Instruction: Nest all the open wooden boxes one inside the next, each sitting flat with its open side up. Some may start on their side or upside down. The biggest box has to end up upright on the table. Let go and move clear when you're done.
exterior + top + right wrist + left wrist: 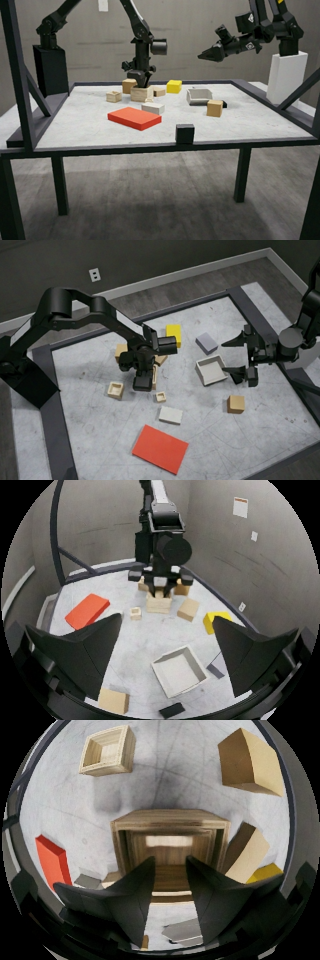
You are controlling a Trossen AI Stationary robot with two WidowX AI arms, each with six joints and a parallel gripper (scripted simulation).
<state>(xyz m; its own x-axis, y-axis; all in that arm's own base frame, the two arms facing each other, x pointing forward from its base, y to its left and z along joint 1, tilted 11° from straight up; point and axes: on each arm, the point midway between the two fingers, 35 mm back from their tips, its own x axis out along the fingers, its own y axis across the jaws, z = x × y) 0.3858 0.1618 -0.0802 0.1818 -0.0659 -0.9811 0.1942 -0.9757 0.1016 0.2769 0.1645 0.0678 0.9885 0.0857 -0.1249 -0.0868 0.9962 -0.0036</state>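
Now: left hand 10 cm short of the tan block, 5 cm to the left of it and 6 cm above it. Also, from my left hand: red slab (26 cm behind, 1 cm to the right, 6 cm below); then white block (16 cm behind, 7 cm to the right, 6 cm below); then white tray (1 cm behind, 25 cm to the right, 5 cm below).
The white tray lies 5 cm ahead of my right hand, 2 cm to the left of it and 19 cm below it. Round my right hand: black block 2 cm ahead, 7 cm to the right, 21 cm below; then grey block 18 cm ahead, 1 cm to the left, 20 cm below; then white block 9 cm behind, 20 cm to the left, 20 cm below.
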